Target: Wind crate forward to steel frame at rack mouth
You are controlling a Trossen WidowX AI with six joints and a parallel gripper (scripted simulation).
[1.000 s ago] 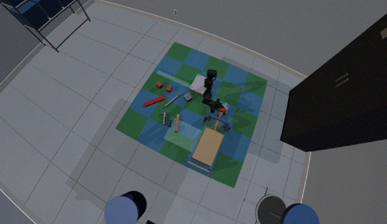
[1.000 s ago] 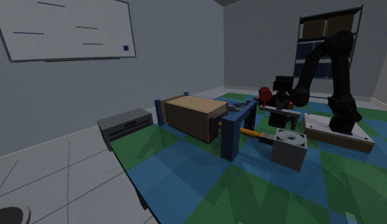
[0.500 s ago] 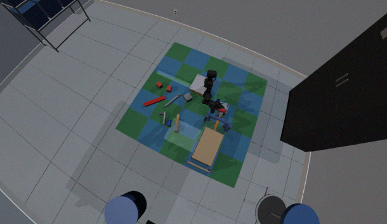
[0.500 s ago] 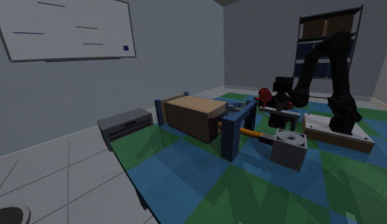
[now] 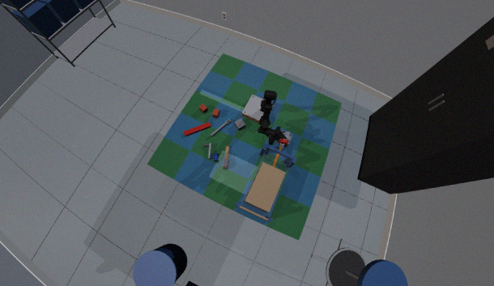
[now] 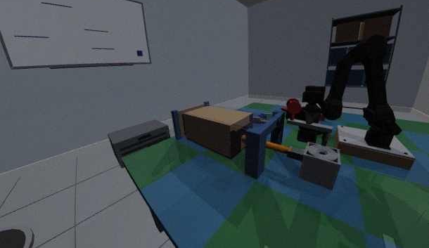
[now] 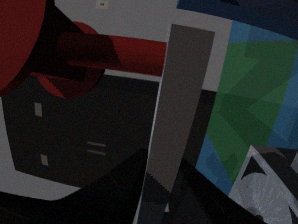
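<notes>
My gripper tip is 50 mm short of the red knob, 20 mm to the left of it and 40 mm below it. The rest, counted from my gripper tip: grey crank arm: 10 mm ahead, 10 mm to the right, 10 mm above; then blue steel frame: 110 mm ahead, 10 mm to the right, 60 mm below; then grey winch: 60 mm behind, 10 mm to the right, 130 mm below.
</notes>
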